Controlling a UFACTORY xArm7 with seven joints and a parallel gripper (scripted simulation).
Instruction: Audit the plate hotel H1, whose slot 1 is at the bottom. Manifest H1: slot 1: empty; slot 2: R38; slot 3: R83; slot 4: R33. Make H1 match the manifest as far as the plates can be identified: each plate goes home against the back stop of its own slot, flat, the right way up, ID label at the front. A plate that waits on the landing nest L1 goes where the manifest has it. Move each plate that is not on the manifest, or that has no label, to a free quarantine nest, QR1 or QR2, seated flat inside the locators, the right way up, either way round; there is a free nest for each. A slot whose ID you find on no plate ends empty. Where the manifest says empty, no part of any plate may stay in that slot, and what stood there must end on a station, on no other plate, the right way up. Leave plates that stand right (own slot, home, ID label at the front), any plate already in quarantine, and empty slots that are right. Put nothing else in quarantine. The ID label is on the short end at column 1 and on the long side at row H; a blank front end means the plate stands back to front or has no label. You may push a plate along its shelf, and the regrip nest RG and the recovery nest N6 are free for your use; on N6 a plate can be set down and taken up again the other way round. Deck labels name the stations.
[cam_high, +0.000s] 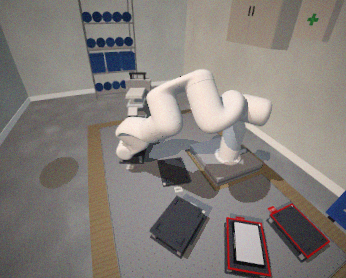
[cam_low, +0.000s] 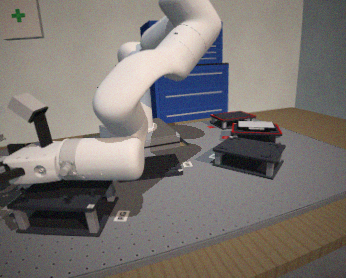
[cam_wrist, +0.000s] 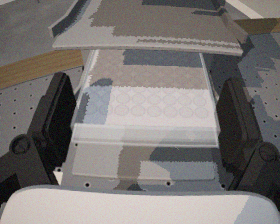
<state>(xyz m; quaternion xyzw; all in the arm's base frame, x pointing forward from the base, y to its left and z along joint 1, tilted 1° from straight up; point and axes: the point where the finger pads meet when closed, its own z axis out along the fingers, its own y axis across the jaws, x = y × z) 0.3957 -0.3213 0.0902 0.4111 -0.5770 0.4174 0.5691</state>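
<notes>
Now: the white well plate 2 cm behind my hand, 5 cm to the right of it and 2 cm below it. Also, from my hand: deck label H1: 9 cm ahead, 3 cm to the right, 12 cm below; raised regrip nest RG: 4 cm ahead, 12 cm to the left, 7 cm below; plate labelled R83: 2 cm behind, 5 cm to the right, 9 cm above.
</notes>
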